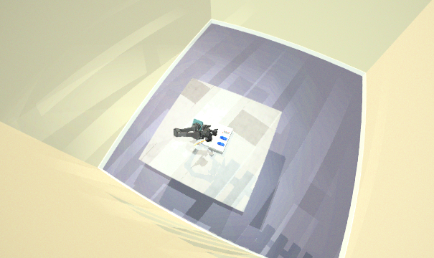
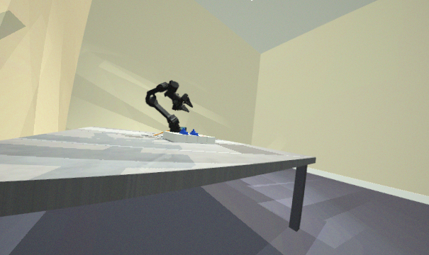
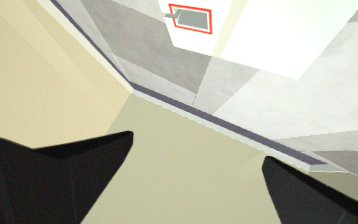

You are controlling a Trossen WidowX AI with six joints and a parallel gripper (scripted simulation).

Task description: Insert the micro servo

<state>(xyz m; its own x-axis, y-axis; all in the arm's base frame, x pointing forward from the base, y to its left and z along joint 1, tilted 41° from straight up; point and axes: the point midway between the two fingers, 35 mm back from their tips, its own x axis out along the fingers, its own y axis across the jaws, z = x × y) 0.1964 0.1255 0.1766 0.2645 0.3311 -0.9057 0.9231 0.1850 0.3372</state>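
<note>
My gripper tip is now 210 mm above the deck and 10 mm to the left of it.
</note>
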